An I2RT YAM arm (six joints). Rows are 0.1 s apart.
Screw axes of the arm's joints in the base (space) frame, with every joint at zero. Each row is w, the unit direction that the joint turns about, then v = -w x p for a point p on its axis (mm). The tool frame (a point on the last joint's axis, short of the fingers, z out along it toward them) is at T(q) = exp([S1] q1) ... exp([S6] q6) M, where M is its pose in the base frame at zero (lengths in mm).
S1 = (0, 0, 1, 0.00, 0.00, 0.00)
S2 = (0, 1, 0, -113.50, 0.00, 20.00)
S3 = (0, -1, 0, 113.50, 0.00, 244.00)
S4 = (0, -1, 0, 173.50, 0.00, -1.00)
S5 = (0, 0, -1, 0.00, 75.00, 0.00)
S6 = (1, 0, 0, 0.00, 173.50, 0.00)
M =
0 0 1 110.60
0 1 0 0.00
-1 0 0 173.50
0 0 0 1
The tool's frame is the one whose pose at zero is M.
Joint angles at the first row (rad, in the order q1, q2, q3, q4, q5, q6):
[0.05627 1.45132 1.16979 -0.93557 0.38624 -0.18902]
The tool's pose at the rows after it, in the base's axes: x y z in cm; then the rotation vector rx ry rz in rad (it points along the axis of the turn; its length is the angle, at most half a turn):
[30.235 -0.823 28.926 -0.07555 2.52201 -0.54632]
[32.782 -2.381 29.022 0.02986 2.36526 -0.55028]
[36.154 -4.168 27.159 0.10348 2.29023 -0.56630]
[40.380 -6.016 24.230 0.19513 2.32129 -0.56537]
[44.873 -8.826 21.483 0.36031 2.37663 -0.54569]
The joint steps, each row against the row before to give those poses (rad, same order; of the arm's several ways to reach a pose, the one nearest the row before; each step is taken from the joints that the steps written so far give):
[-0.03930 0.00345 0.05191 0.19874 -0.00152 0.02556]
[-0.04881 0.04769 0.00190 0.21363 0.00001 -0.00038]
[-0.04618 0.11975 0.01981 0.18006 0.00036 0.00037]
[-0.03699 0.19381 0.11867 0.03585 0.00154 0.04884]
[-0.04998 0.22506 0.22278 -0.08012 -0.00191 0.10261]

